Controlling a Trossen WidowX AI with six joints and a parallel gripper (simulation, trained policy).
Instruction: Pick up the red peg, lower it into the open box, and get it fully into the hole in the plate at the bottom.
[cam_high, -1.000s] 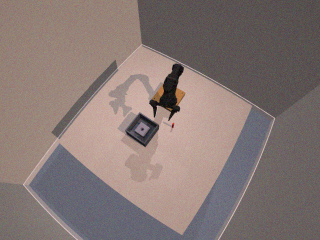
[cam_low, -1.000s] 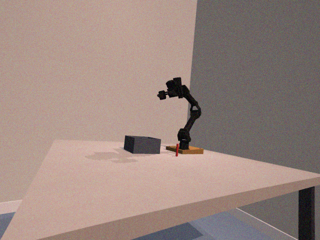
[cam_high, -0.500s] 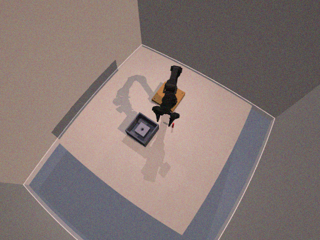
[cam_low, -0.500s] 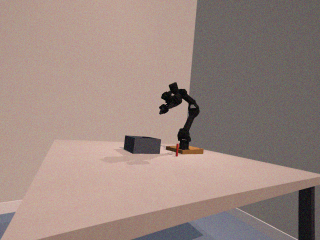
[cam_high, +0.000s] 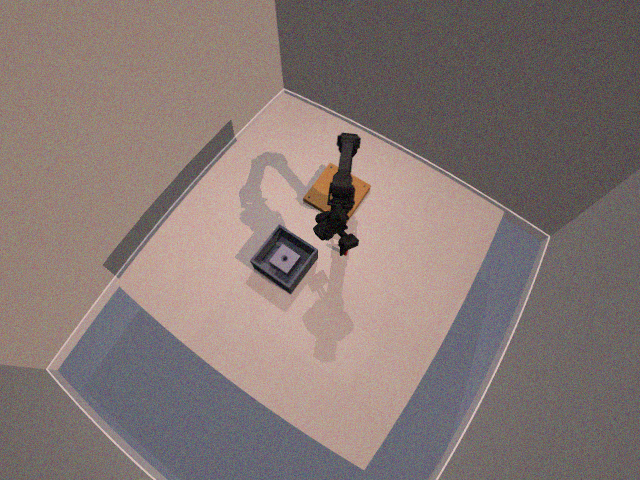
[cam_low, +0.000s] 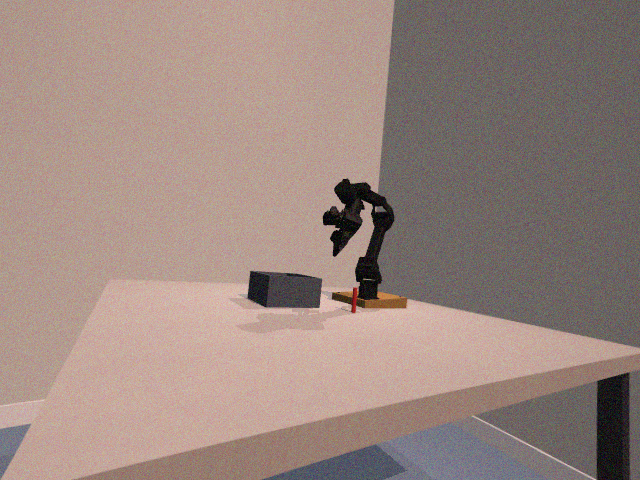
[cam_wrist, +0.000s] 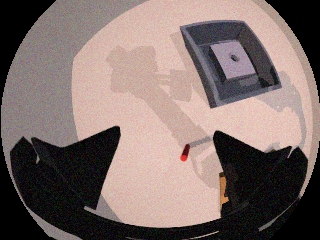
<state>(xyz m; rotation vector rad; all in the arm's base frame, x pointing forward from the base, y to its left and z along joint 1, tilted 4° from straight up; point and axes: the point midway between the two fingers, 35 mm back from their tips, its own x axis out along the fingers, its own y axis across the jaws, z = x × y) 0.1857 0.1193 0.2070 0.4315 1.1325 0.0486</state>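
Now: the red peg 15 cm below my gripper tip, 7 cm behind it and 1 cm to the left of it. The rest, counted from my gripper tip: dark box 16 cm below, 14 cm to the right, 12 cm ahead.
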